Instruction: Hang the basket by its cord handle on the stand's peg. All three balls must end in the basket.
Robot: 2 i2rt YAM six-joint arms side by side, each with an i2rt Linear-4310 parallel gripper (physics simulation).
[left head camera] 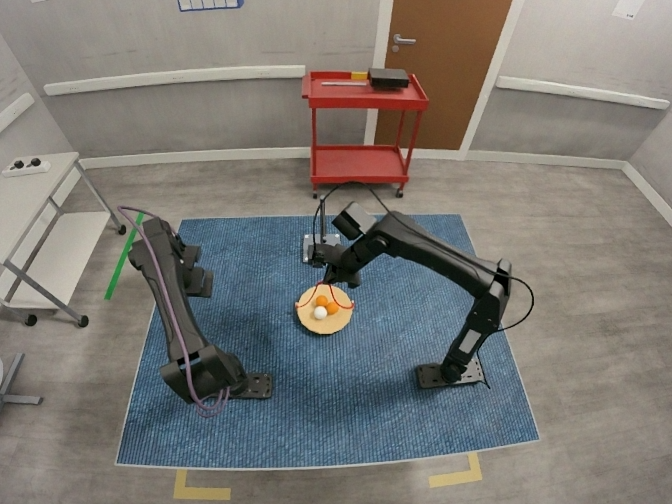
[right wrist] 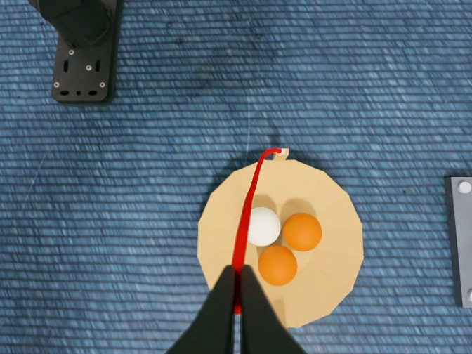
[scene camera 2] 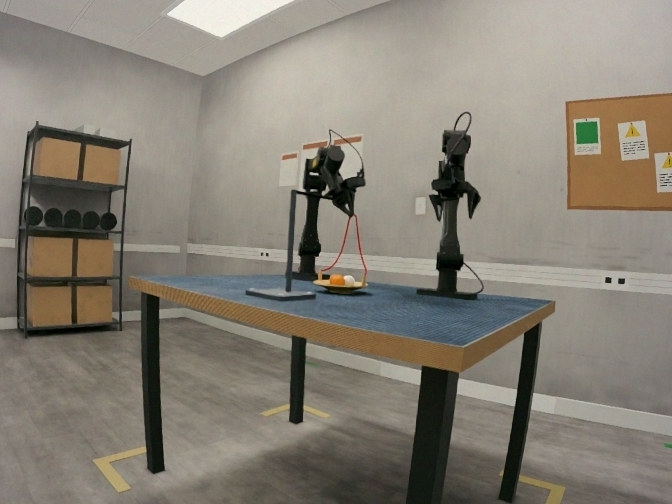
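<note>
The shallow tan basket (left head camera: 336, 323) (scene camera 2: 340, 289) (right wrist: 330, 285) is upright, low over the mat; whether it touches is unclear. It holds a white ball (left head camera: 320, 312) (scene camera 2: 349, 281) (right wrist: 263, 226) and two orange balls (left head camera: 321, 300) (right wrist: 302, 231). My right gripper (scene camera 2: 351, 214) (right wrist: 237, 278) is shut on the red cord handle (scene camera 2: 345, 244) (right wrist: 241, 242), which rises from the basket. The stand (left head camera: 309, 250) (scene camera 2: 291, 244) (right wrist: 457, 240) is upright behind the basket, its peg near the right gripper in scene camera 2. My left gripper (scene camera 2: 454, 217) is open and empty, high at the left.
A blue mat (left head camera: 352, 423) (scene camera 2: 434, 320) (right wrist: 150, 200) covers the table. The left arm's base plate (left head camera: 260, 385) (scene camera 2: 446, 294) (right wrist: 82, 75) and the right arm's base plate (left head camera: 428, 375) stand at the near side. A red cart (left head camera: 358, 101) is beyond the mat.
</note>
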